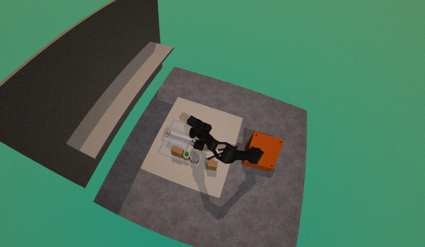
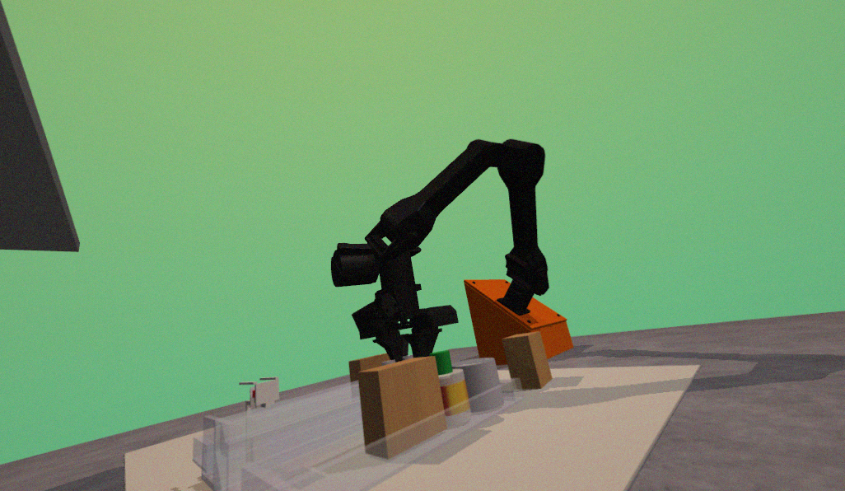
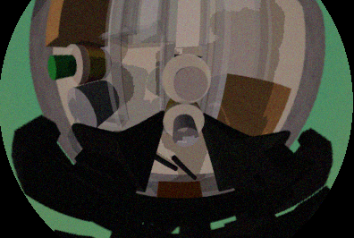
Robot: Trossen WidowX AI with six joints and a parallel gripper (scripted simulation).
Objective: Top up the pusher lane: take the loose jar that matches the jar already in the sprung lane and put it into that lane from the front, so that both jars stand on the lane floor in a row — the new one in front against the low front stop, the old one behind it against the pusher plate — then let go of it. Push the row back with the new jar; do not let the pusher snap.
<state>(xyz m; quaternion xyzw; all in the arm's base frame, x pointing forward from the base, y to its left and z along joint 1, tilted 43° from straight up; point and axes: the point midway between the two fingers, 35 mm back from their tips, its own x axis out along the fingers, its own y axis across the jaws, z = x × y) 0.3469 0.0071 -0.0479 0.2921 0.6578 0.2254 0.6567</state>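
My gripper tip is now 130 mm to the right of the grey cylinder and 20 mm short of it. From my gripper tip the other things lie so: red mark 230 mm ahead, 40 mm above, 20 mm to the left; then shelf 500 mm ahead, 340 mm above, 50 mm to the right; then sprung lane 150 mm ahead, 10 mm to the left, 10 mm below.
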